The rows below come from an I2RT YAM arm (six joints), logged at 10 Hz.
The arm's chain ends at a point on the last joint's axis. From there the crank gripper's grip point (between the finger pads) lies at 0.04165 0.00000 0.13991 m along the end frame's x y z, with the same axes.
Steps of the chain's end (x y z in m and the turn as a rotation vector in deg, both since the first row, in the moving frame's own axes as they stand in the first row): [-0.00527, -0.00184, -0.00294, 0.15, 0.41, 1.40]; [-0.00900, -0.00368, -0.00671, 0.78, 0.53, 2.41]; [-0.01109, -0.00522, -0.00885, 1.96, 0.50, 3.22]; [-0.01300, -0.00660, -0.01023, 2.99, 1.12, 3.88]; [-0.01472, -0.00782, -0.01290, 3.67, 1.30, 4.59]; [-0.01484, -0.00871, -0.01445, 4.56, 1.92, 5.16]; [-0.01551, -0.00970, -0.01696, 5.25, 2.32, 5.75]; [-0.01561, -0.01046, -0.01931, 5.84, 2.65, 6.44]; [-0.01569, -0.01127, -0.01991, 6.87, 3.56, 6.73]
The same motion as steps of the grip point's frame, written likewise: [-0.00428, -0.00118, -0.00324, 0.15, 0.41, 1.40]; [-0.00770, -0.00380, -0.00710, 0.78, 0.53, 2.41]; [-0.00980, -0.00762, -0.00926, 1.96, 0.50, 3.22]; [-0.01012, -0.01096, -0.01119, 2.99, 1.12, 3.88]; [-0.01134, -0.01328, -0.01406, 3.67, 1.30, 4.59]; [-0.00986, -0.01581, -0.01621, 4.56, 1.92, 5.16]; [-0.00947, -0.01795, -0.01915, 5.25, 2.32, 5.75]; [-0.00867, -0.01954, -0.02186, 5.84, 2.65, 6.44]; [-0.00643, -0.02243, -0.02346, 6.87, 3.56, 6.73]
